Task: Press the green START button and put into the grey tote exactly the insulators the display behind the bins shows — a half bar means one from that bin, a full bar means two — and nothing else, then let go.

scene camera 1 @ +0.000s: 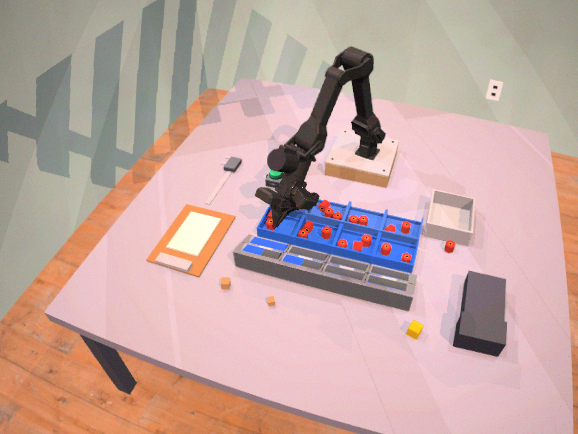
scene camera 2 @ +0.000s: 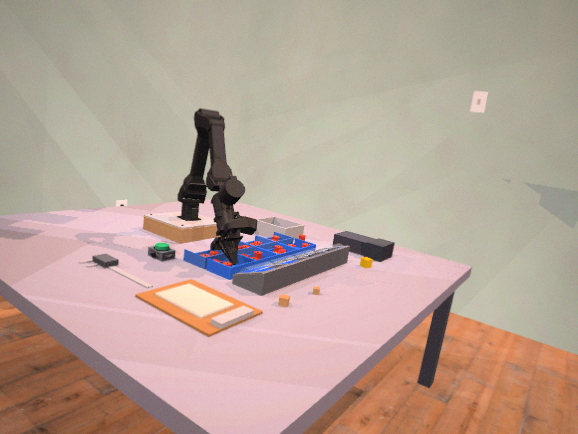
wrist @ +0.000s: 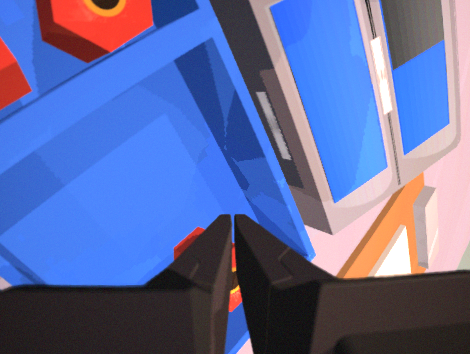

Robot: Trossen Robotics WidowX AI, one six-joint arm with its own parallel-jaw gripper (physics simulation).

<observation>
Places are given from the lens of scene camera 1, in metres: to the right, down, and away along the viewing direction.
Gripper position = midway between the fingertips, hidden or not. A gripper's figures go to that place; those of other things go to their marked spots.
my gripper [scene camera 1: 274, 226]: -0.04, 0.03, 1.28
grey display [scene camera 1: 362, 290]: 0.18, 0.18, 1.10
grey tote [scene camera 1: 450, 216]: 0.48, 0.00, 1.32
The marked spots on the grey display and the grey tote are 0.41 m apart.
</observation>
